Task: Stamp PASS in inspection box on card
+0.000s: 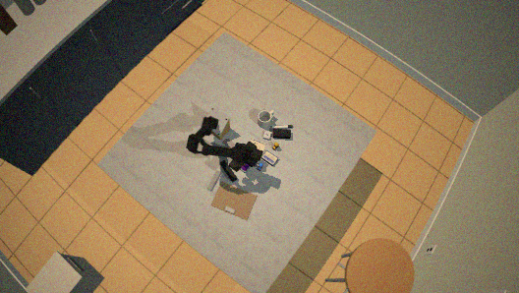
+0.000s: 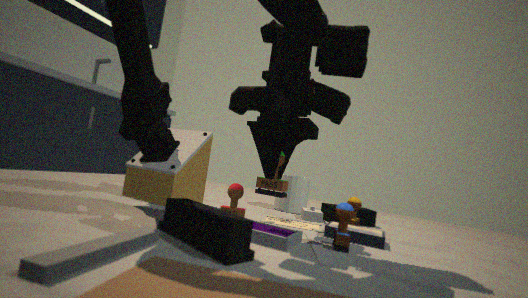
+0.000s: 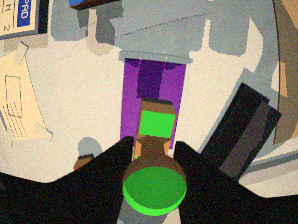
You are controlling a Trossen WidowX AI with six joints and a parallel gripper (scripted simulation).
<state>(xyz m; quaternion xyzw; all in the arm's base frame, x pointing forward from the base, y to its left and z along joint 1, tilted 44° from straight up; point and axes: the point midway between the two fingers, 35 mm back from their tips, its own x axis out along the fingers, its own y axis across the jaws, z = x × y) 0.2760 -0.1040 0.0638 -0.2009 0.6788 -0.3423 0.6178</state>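
My gripper tip is 8 cm above the purple ink pad. From my gripper tip the other things lie so: red stamp 8 cm behind, 7 cm to the left, 6 cm below; then green-knobbed stamp right at my gripper tip; then black block 6 cm behind, 7 cm to the right, 7 cm below.
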